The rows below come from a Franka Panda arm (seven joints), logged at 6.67 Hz.
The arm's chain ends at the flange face. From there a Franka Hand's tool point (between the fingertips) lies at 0.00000 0.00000 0.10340 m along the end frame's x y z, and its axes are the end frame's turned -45 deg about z.
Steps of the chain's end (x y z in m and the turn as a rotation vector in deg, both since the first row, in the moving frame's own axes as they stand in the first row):
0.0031, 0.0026, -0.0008, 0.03, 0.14, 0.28
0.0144, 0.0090, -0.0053, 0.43, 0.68, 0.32
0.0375, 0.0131, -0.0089, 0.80, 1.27, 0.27
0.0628, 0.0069, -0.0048, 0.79, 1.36, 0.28
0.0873, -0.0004, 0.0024, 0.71, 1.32, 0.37
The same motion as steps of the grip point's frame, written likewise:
0.0006, 0.0042, -0.0008, -0.08, 0.12, 0.28
0.0052, 0.0169, -0.0053, -0.18, 0.78, 0.32
0.0199, 0.0364, -0.0089, -0.33, 1.46, 0.27
0.0423, 0.0500, -0.0048, -0.40, 1.52, 0.28
0.0646, 0.0622, 0.0024, -0.43, 1.44, 0.37

